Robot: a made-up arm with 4 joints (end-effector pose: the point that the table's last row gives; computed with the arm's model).
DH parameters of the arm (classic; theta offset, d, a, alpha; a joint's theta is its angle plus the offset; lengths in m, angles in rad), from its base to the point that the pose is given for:
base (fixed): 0 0.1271 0 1.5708
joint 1: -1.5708 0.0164 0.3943 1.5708
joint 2: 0 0.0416 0.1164 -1.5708
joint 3: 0 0.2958 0.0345 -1.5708
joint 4: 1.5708 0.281 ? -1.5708
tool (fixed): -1.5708 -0.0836 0 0
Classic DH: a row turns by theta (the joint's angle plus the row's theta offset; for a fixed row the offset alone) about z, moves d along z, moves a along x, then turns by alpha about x.
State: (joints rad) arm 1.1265 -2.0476 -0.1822 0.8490
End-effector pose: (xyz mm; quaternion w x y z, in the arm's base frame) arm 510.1 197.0 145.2 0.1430 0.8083 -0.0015 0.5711
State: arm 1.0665 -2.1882 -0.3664 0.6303
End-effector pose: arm 427.3 265.7 132.0 0.2021 0.7707 0.0312 0.6035
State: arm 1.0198 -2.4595 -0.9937 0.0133
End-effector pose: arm 159.3 376.6 45.8 0.3311 0.5060 0.0009 0.7964
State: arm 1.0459 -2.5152 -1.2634 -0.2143
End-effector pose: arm 91.7 388.7 -33.3 0.3457 0.3496 -0.0598 0.8687
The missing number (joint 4, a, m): 0.1258
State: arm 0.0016 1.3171 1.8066 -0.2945
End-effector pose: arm 39.8 119.4 -25.6 0.4281 -0.4469 -0.6853 0.3839
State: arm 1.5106 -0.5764 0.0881 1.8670
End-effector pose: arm 529.6 -238.0 324.2 0.2247 0.6653 -0.2599 0.6628
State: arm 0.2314 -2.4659 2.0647 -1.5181
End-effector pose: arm 152.1 143.7 -649.2 0.4938 0.3229 0.2960 -0.7512
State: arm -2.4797 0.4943 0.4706 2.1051
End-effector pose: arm -219.5 -215.4 154.8 0.2780 0.4403 0.6169 -0.5902
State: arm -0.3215 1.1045 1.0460 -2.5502
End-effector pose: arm 140.1 -119.8 137.3 0.1570 0.8801 0.4049 0.1920
